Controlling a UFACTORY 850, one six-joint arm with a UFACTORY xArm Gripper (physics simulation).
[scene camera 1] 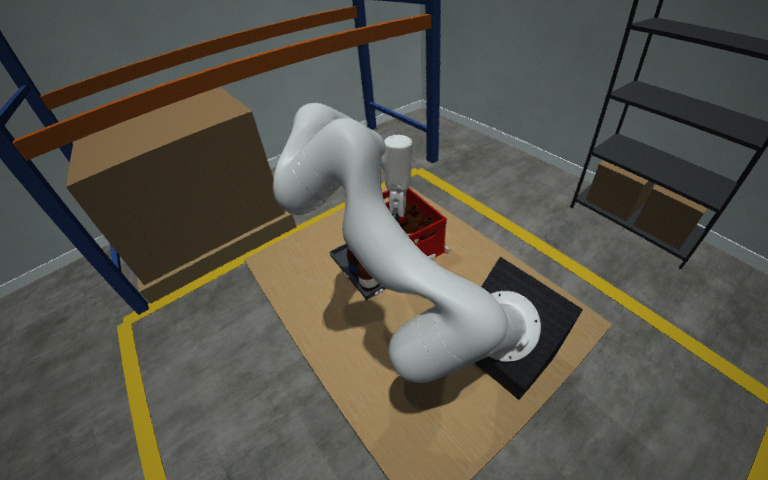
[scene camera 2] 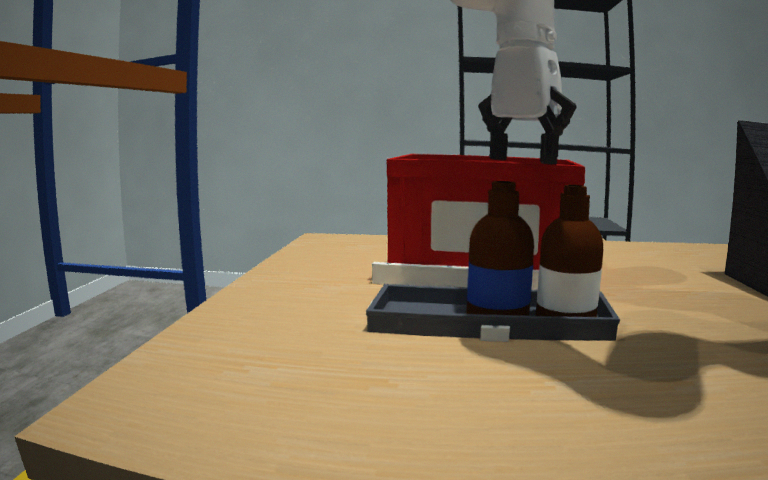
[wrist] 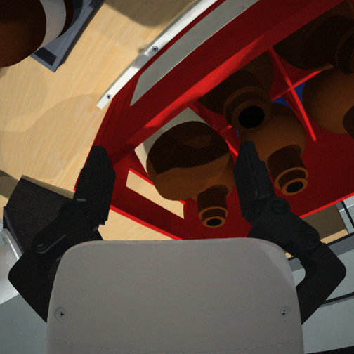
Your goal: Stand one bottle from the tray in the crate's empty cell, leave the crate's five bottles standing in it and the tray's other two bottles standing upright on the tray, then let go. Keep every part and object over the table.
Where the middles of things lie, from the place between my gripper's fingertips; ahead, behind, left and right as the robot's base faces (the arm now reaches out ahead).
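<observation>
There is the white-label bottle [scene camera 2: 571, 255], and I see that it is 9 cm below my hand, 17 cm to the left of it and 3 cm behind it.
</observation>
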